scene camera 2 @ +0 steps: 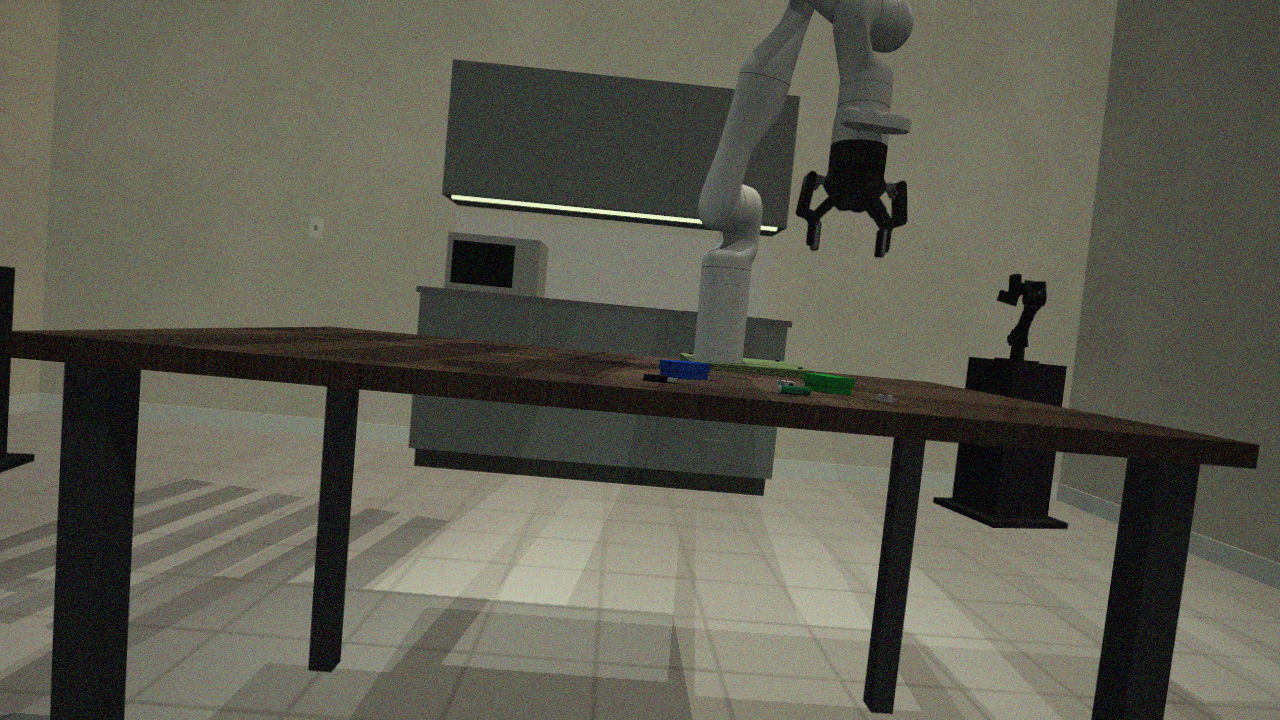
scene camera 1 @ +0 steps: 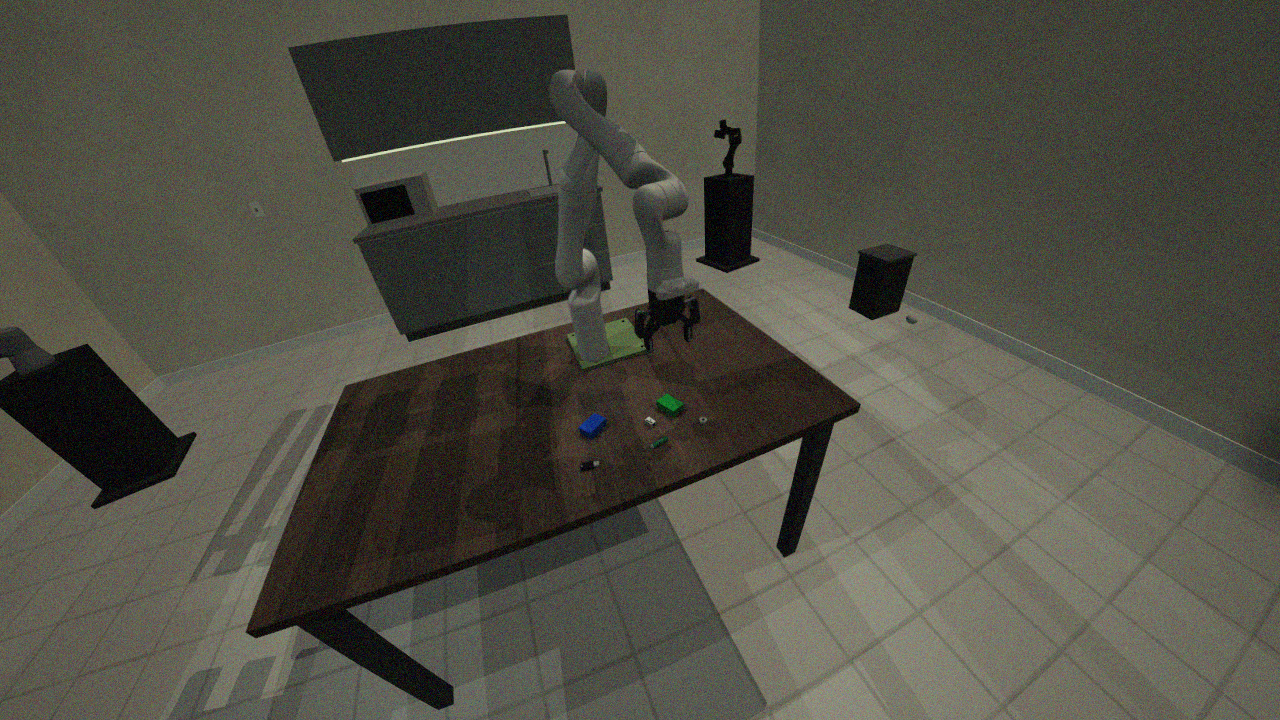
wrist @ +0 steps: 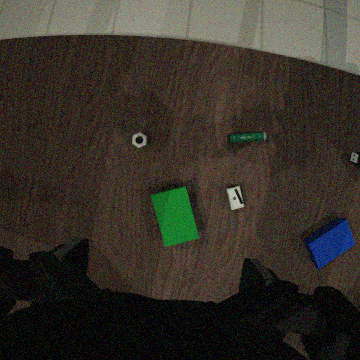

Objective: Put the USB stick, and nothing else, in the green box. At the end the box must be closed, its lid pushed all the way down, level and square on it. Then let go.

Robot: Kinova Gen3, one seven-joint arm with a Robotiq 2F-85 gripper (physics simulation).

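Where they show: gripper, fingertip midpoint: (scene camera 2: 846, 253) (scene camera 1: 668, 345) (wrist: 164, 266); arm's base, link origin: (scene camera 2: 717, 360) (scene camera 1: 594, 352).
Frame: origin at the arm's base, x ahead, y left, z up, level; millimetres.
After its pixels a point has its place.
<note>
The green box (scene camera 1: 669, 404) {x 354, y 30, z 7 mm} (scene camera 2: 828, 384) {x 376, y 21, z -3 mm} (wrist: 175, 216) {x 348, y 36, z 7 mm} stands on the table with a flat green top on it, so its inside is hidden. The USB stick (scene camera 1: 589, 465) {x 391, y -220, z -7 mm} (scene camera 2: 659, 378) {x 396, y -222, z -10 mm} lies on the table near the front edge, left of the green box in the scene views. In the wrist view the metal plug of the USB stick (wrist: 354, 157) {x 393, y -205, z -9 mm} shows at the right edge. My gripper (scene camera 1: 669, 340) {x 352, y 41, z 178 mm} (scene camera 2: 847, 244) {x 352, y 41, z 178 mm} (wrist: 164, 266) {x 352, y 41, z 178 mm} is open and empty, high above the table, behind the green box as scene camera 1 sees it.
A blue box (scene camera 1: 592, 425) {x 297, y -160, z 8 mm} (scene camera 2: 684, 369) {x 313, y -164, z -2 mm} (wrist: 330, 243) {x 289, y -153, z 7 mm}, a white sharpener-like piece (scene camera 1: 649, 420) {x 358, y -35, z -5 mm} (wrist: 235, 198) {x 359, y -35, z -3 mm}, a green cylinder (scene camera 1: 659, 442) {x 432, y -58, z -6 mm} (scene camera 2: 793, 389) {x 434, y -59, z -9 mm} (wrist: 248, 137) {x 428, y -57, z -5 mm} and a hex nut (scene camera 1: 702, 420) {x 438, y 67, z -8 mm} (scene camera 2: 885, 397) {x 444, y 64, z -9 mm} (wrist: 134, 143) {x 433, y 74, z -6 mm} are on the table (scene camera 1: 429, 501) {x 261, y -559, z -15 mm} around the green box.
</note>
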